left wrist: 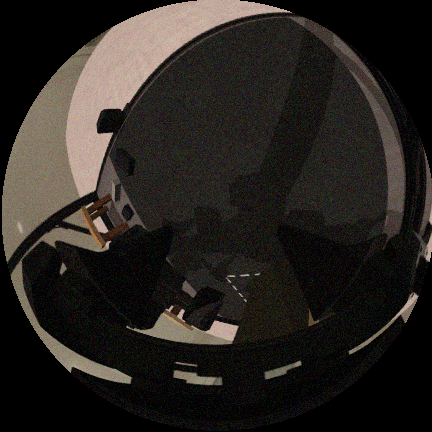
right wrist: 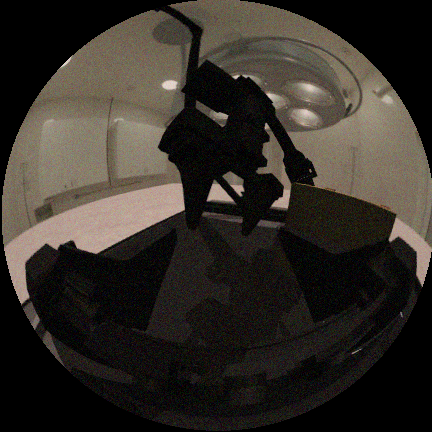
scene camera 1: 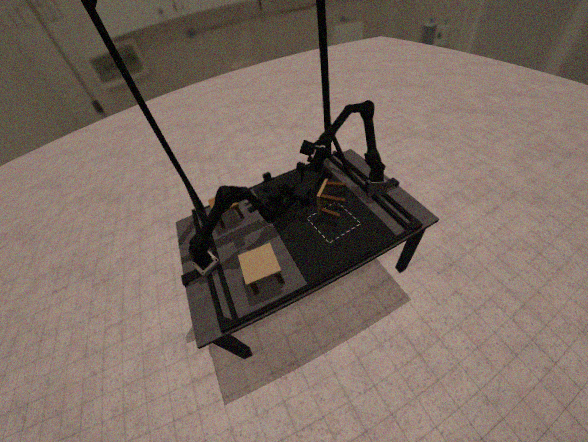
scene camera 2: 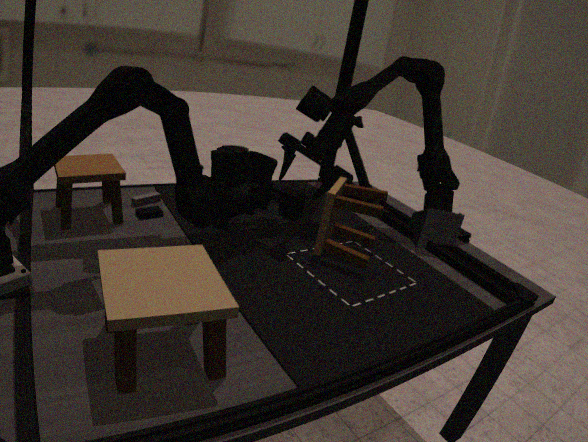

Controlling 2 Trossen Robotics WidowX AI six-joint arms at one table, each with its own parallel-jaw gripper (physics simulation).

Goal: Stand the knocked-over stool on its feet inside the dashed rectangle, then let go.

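Places are measured from the left arm's base along level axes (x ahead, y left, z up), in millimetres.
Where they show: left gripper, fingertip midpoint: point(left wrist: 225, 229) point(right wrist: 222, 232) point(scene camera 1: 309, 183); right gripper, fingertip midpoint: point(left wrist: 187, 270) point(right wrist: 228, 232) point(scene camera 1: 303, 185) point(scene camera 2: 287, 183); left arm's base at its link origin: point(scene camera 1: 376, 180) point(scene camera 2: 438, 213); right arm's base at its link origin: point(scene camera 1: 204, 262).
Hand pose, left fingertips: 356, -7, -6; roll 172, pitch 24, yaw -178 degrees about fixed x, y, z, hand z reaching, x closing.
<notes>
Things, the pixels of their top centre, and the offset from my left fingertips, as dx, dy, dz. "pt": a spot on its surface instead.
- knocked-over stool, top centre: point(right wrist: 350, 192) point(left wrist: 289, 355) point(scene camera 2: 360, 190) point(scene camera 1: 331, 188) -117, +118, +62
- dashed rectangle at a spot on its surface: point(scene camera 2: 352, 305) point(scene camera 1: 329, 242) pt -99, +335, -70
- light-topped stool at its top centre: point(scene camera 2: 161, 276) point(scene camera 1: 258, 262) point(left wrist: 170, 318) +184, +504, +43
- orange-topped stool at its top centre: point(scene camera 2: 87, 164) point(left wrist: 90, 230) point(scene camera 1: 222, 201) +444, +143, +39
The knocked-over stool point(scene camera 1: 323, 189) point(scene camera 2: 327, 220) point(left wrist: 270, 305) point(right wrist: 340, 220) lies on its side, with its seat nearly upright and its legs pointing right in both scene views. Its lower legs reach over the far part of the dashed rectangle point(scene camera 1: 330, 242) point(scene camera 2: 351, 305) point(left wrist: 229, 276). My left gripper point(left wrist: 225, 229) point(right wrist: 222, 232) is open and empty, above the mat on the far side of the stool. My right gripper point(right wrist: 228, 232) is open and empty, low over the mat, left of the seat in scene camera 2. Its fingers are hard to make out there against the dark mat.
A light-topped stool point(scene camera 1: 260, 262) point(scene camera 2: 160, 280) stands upright at the front left. An orange-topped stool point(scene camera 2: 90, 165) point(left wrist: 95, 227) stands at the back left. Two small blocks, a grey one point(scene camera 2: 146, 199) and a dark one point(scene camera 2: 150, 212), lie beside it. Black rails run along the table's sides.
</notes>
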